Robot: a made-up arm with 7 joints. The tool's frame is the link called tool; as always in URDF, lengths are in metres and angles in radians.
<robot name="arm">
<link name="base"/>
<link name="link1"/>
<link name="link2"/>
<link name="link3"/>
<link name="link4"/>
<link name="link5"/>
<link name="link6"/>
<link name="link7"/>
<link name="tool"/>
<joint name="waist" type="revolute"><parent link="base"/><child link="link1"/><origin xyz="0.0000 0.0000 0.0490" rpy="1.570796 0.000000 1.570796"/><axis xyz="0 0 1"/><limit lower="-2.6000" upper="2.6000"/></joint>
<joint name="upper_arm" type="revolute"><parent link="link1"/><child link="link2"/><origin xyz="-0.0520 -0.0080 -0.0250" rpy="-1.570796 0.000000 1.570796"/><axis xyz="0 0 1"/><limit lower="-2.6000" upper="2.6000"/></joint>
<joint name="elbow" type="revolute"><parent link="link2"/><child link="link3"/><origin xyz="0.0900 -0.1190 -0.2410" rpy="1.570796 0.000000 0.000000"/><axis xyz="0 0 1"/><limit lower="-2.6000" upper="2.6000"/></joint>
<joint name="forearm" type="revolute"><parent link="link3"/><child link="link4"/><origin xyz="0.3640 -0.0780 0.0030" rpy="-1.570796 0.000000 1.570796"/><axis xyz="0 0 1"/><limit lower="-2.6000" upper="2.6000"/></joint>
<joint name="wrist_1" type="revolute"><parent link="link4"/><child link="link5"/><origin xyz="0.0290 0.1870 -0.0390" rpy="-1.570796 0.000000 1.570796"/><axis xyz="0 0 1"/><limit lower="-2.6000" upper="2.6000"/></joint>
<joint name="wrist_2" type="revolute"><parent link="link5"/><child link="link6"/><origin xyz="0.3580 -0.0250 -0.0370" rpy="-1.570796 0.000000 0.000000"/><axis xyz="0 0 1"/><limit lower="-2.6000" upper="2.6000"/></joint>
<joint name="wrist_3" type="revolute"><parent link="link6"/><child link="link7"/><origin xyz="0.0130 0.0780 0.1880" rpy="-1.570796 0.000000 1.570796"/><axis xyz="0 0 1"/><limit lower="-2.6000" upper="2.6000"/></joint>
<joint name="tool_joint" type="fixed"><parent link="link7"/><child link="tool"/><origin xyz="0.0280 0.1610 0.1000" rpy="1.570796 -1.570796 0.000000"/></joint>
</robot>
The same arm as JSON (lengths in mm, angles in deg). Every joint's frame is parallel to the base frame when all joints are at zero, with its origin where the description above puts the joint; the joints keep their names.
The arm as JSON. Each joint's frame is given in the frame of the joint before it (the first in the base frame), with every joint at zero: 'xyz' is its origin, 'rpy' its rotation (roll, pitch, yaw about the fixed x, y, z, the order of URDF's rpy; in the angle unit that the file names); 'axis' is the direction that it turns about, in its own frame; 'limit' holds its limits. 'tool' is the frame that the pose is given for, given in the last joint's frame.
{"units": {"length": "mm", "angle": "deg"}, "joints": [
  {"name": "waist", "type": "revolute", "origin": {"xyz": [0.0, 0.0, 49.0], "rpy": [0.0, 0.0, 0.0]}, "axis": [1.0, 0.0, 0.0], "limit": {"lower": -148.97, "upper": 148.97}},
  {"name": "upper_arm", "type": "revolute", "origin": {"xyz": [-25.0, -52.0, -8.0], "rpy": [0.0, 0.0, 0.0]}, "axis": [0.0, -1.0, 0.0], "limit": {"lower": -148.97, "upper": 148.97}},
  {"name": "elbow", "type": "revolute", "origin": {"xyz": [119.0, 241.0, 90.0], "rpy": [0.0, 0.0, 0.0]}, "axis": [1.0, 0.0, 0.0], "limit": {"lower": -148.97, "upper": 148.97}},
  {"name": "forearm", "type": "revolute", "origin": {"xyz": [3.0, 78.0, 364.0], "rpy": [0.0, 0.0, 0.0]}, "axis": [0.0, 0.0, -1.0], "limit": {"lower": -148.97, "upper": 148.97}},
  {"name": "wrist_1", "type": "revolute", "origin": {"xyz": [-187.0, -29.0, 39.0], "rpy": [0.0, 0.0, 0.0]}, "axis": [0.0, 1.0, 0.0], "limit": {"lower": -148.97, "upper": 148.97}},
  {"name": "wrist_2", "type": "revolute", "origin": {"xyz": [-358.0, -37.0, -25.0], "rpy": [0.0, 0.0, 0.0]}, "axis": [0.0, 0.0, 1.0], "limit": {"lower": -148.97, "upper": 148.97}},
  {"name": "wrist_3", "type": "revolute", "origin": {"xyz": [-13.0, -78.0, 188.0], "rpy": [0.0, 0.0, 0.0]}, "axis": [1.0, 0.0, 0.0], "limit": {"lower": -148.97, "upper": 148.97}}
], "tool": {"origin": {"xyz": [100.0, -28.0, -161.0], "rpy": [0.0, 0.0, 0.0]}}}

